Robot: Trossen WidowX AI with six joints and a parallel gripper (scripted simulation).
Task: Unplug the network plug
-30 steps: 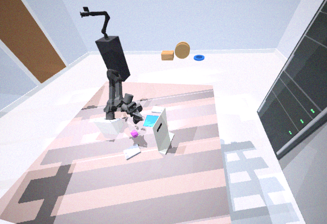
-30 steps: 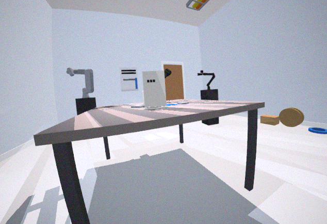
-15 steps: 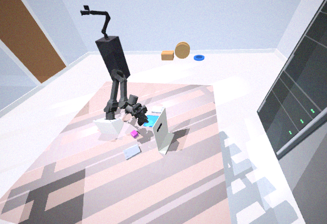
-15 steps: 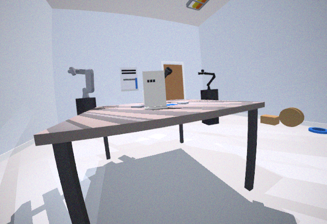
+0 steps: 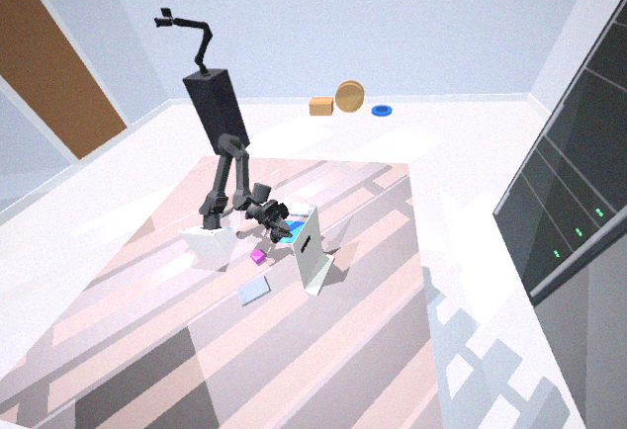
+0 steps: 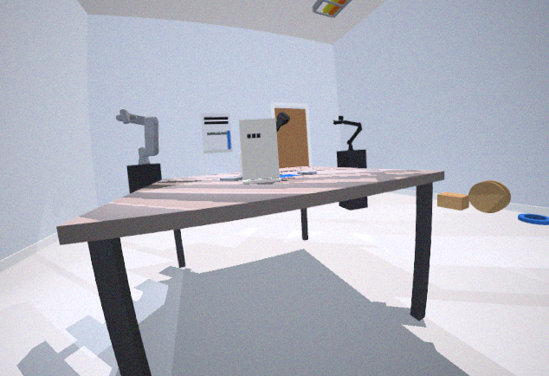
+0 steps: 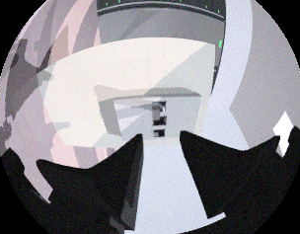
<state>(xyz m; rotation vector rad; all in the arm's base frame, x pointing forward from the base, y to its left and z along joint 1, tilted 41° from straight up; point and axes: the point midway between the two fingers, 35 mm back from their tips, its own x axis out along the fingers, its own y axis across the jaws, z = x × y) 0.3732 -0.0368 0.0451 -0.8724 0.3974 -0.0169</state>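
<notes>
The light-grey plug lies 50 mm ahead of my gripper tip and 10 mm to the right of it. The rest, counted from my gripper tip: blue marked square: 210 mm below, 150 mm to the left, 100 mm behind; then white upright panel: 80 mm below, 70 mm ahead, 20 mm to the right.
</notes>
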